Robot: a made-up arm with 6 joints. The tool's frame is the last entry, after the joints. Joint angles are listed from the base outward.
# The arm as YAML. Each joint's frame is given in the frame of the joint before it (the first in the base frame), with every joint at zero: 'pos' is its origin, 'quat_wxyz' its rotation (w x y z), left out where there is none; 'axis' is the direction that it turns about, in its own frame. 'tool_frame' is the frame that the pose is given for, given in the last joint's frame.
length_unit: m
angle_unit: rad
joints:
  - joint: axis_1
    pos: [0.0, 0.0, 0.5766]
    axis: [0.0, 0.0, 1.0]
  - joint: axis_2
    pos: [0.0, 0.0, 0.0]
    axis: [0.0, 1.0, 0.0]
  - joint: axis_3
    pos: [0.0, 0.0, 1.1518]
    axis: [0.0, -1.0, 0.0]
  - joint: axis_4
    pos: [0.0, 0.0, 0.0]
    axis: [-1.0, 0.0, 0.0]
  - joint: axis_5
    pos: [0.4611, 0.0, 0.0]
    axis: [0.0, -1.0, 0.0]
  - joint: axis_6
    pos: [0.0, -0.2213, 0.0]
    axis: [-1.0, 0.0, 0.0]
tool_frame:
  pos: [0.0, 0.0, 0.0]
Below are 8 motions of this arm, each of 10 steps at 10 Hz.
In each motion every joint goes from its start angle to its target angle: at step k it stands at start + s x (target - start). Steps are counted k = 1, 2, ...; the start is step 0. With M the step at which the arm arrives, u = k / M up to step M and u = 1 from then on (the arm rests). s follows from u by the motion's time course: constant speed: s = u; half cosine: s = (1 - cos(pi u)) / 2; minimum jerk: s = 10 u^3 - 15 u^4 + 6 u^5.
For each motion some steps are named. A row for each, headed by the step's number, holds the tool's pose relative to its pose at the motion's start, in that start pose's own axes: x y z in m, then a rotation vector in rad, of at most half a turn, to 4 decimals.
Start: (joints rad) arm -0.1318 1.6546 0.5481 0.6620 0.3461 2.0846
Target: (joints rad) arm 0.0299 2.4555 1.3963 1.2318 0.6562 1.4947
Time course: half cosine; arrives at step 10
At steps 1, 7, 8, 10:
1: 0.0175 0.0017 0.0139 -0.0018 -0.0011 -0.0116
7: 0.3574 0.0831 0.5932 -0.0409 -0.1669 -0.3674
8: 0.3685 0.1004 0.6901 -0.0452 -0.2110 -0.4115
10: 0.3700 0.1167 0.7744 -0.0489 -0.2529 -0.4469

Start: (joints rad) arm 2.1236 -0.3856 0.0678 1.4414 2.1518 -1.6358
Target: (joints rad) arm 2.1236 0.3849 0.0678 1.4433 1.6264 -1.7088
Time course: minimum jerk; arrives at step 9
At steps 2, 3, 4, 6, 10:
2: -0.0473 -0.0662 -0.0296 0.0551 -0.0341 -0.0455
3: -0.1283 -0.1773 -0.0925 0.1543 -0.0895 -0.1247
4: -0.2365 -0.3214 -0.2033 0.2991 -0.1580 -0.2345
6: -0.4359 -0.5688 -0.5137 0.6245 -0.2659 -0.4589
10: -0.5215 -0.6636 -0.7141 0.8081 -0.3019 -0.5731

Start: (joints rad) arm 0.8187 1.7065 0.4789 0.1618 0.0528 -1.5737
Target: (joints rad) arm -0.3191 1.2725 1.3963 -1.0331 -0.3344 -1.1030
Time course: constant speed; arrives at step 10
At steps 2, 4, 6, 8, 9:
2: -0.1325 -0.0107 0.3140 0.3439 -0.1310 0.1838
4: -0.3014 -0.0897 0.6049 0.6552 -0.2413 0.3934
6: -0.5070 -0.2237 0.8559 0.9073 -0.3388 0.6416
8: -0.7507 -0.3991 1.0518 1.0706 -0.4358 0.9298
9: -0.8866 -0.4978 1.1241 1.1098 -0.4882 1.0848

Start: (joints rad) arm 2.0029 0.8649 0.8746 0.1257 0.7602 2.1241
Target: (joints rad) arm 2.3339 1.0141 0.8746 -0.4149 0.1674 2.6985
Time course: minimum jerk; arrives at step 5
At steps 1, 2, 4, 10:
1: -0.0029 0.0013 0.0327 0.0034 -0.0165 0.0379
2: -0.0225 -0.0015 0.1816 0.0186 -0.1217 0.1967
4: -0.1161 -0.0655 0.5404 0.0608 -0.5476 0.4576
10: -0.1282 -0.0755 0.5727 0.0658 -0.5964 0.4704

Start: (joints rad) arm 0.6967 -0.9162 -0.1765 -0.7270 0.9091 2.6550
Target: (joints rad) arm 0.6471 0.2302 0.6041 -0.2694 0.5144 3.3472
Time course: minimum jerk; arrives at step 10
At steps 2, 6, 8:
2: 0.0492 0.0231 0.0479 -0.0699 -0.0391 0.0056
6: 0.3876 0.5125 0.5585 -0.8131 -0.4884 0.0000
8: 0.4002 0.8109 0.7244 -1.1081 -0.6927 -0.0441

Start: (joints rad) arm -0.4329 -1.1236 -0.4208 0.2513 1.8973 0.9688
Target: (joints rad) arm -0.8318 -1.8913 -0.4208 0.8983 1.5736 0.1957
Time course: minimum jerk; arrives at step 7
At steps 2, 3, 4, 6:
2: 0.0725 -0.0684 0.1049 0.0820 -0.1466 0.0537
3: 0.1572 -0.1605 0.2977 0.1849 -0.3584 0.1791
4: 0.2043 -0.2459 0.5625 0.2627 -0.5746 0.3823
6: 0.1631 -0.3185 0.9336 0.2797 -0.7815 0.7027

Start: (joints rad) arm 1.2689 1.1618 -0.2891 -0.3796 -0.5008 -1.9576
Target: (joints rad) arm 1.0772 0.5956 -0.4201 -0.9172 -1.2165 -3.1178
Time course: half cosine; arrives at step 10
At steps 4, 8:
4: -0.1520 -0.0992 0.1109 0.5689 0.1030 -0.1973
8: -0.3230 -0.3101 0.2904 1.3082 0.1687 -0.6852

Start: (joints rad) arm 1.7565 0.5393 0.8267 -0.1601 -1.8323 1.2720
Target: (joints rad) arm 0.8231 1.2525 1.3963 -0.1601 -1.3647 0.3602
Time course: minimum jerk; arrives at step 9
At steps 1, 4, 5, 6, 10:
1: 0.0040 -0.0086 -0.0102 0.0214 -0.0014 -0.0052
4: 0.1593 -0.2056 -0.4487 0.7343 -0.0573 -0.1820
5: 0.2618 -0.2168 -0.7368 1.1134 -0.0969 -0.2819
6: 0.3669 -0.1599 -1.0049 1.4526 -0.1400 -0.3784
10: 0.4997 -0.0195 -1.2908 1.8275 -0.1982 -0.4971

